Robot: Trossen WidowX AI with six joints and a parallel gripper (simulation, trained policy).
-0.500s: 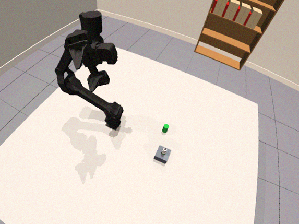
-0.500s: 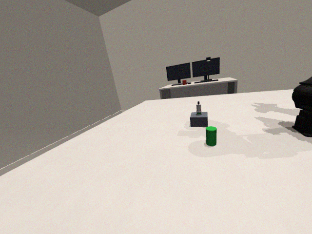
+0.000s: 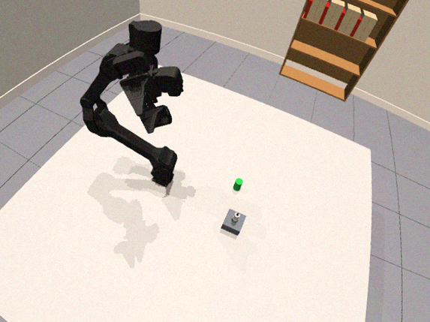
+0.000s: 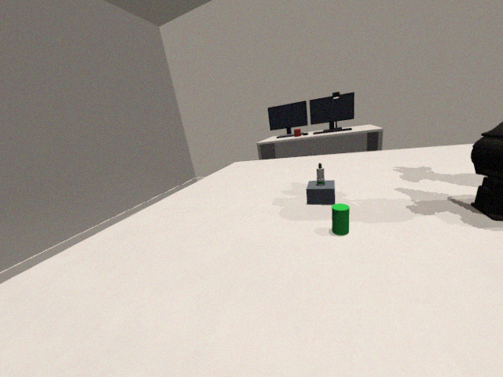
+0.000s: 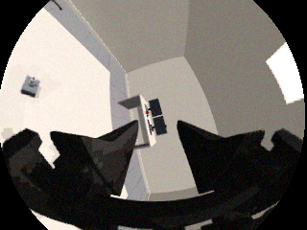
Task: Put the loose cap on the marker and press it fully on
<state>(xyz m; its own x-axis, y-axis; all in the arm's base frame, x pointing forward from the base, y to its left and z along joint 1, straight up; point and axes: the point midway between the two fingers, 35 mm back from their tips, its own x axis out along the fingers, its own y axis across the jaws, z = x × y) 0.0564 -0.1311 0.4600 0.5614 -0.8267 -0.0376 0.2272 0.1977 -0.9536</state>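
The green cap is 190 mm ahead of my gripper tip, 250 mm to the left of it and 430 mm below it. Also, from my gripper tip: grey holder block (230 mm ahead, 110 mm to the left, 440 mm below).
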